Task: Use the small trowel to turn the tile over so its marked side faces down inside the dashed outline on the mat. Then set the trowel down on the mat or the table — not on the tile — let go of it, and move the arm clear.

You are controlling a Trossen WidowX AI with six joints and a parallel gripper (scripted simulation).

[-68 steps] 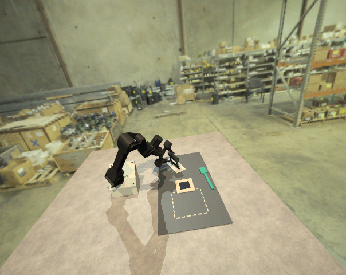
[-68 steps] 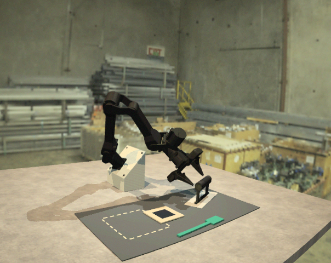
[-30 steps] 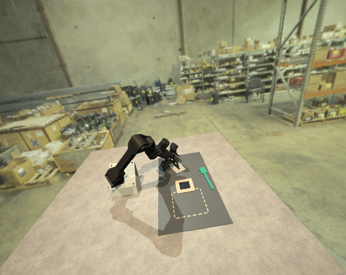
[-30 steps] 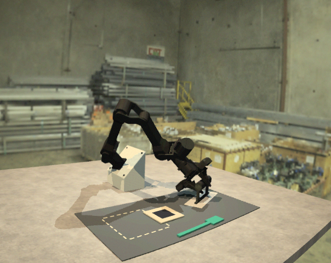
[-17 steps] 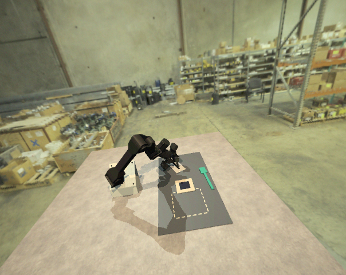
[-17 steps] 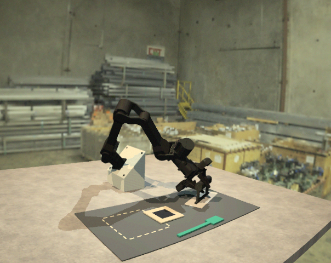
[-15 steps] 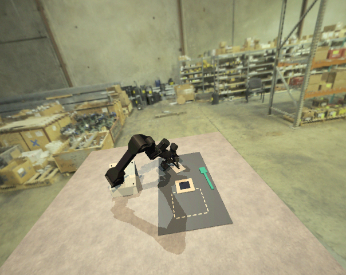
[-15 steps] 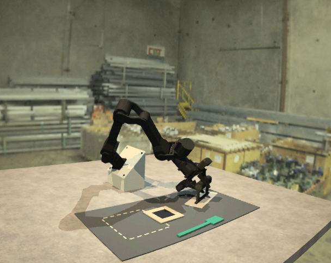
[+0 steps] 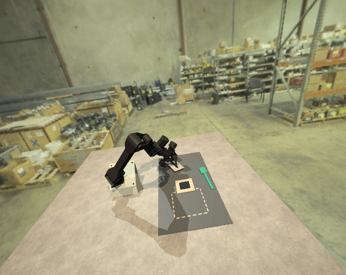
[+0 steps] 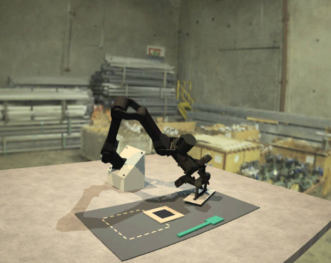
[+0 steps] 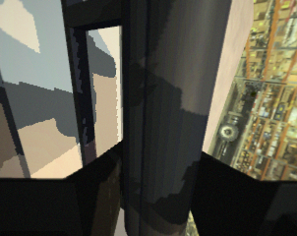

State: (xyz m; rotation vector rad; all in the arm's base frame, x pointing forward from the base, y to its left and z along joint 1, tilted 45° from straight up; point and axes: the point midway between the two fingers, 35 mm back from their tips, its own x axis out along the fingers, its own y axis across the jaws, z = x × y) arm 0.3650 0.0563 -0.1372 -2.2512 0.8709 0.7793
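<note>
My gripper tip is 19 cm to the left of the grey mat and 8 cm above it. Also, from my gripper tip: trowel: 2 cm behind, 1 cm to the right, 1 cm below; tile: 1 cm behind, 23 cm to the right, 6 cm below; green flat tool: 14 cm ahead, 19 cm to the right, 6 cm below.
</note>
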